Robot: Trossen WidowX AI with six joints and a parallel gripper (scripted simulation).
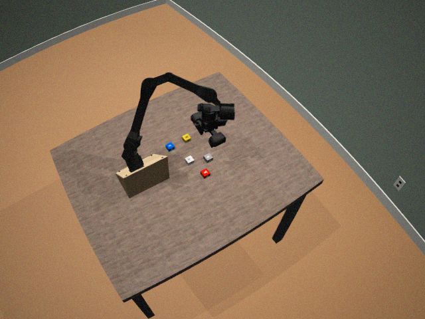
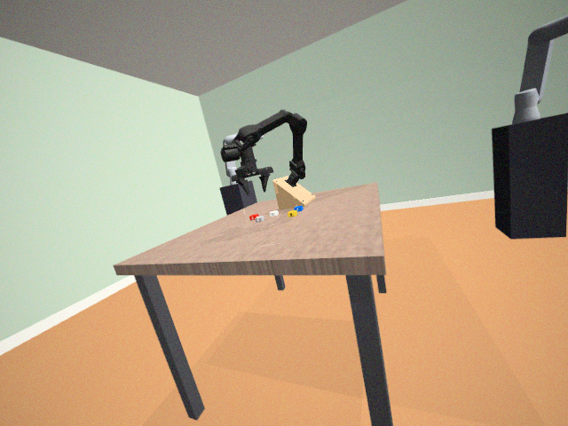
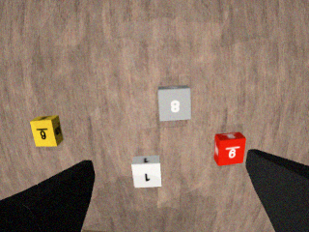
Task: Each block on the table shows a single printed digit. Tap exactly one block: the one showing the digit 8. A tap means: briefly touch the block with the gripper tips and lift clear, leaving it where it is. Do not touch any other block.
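My gripper tip is 1 cm short of the grey block, 1 cm to the left of it and 11 cm above it. From my gripper tip the other things lie so: white block: 8 cm behind, 2 cm to the left, 11 cm below; then red block: 5 cm behind, 8 cm to the right, 11 cm below; then yellow block: 3 cm behind, 14 cm to the left, 11 cm below.
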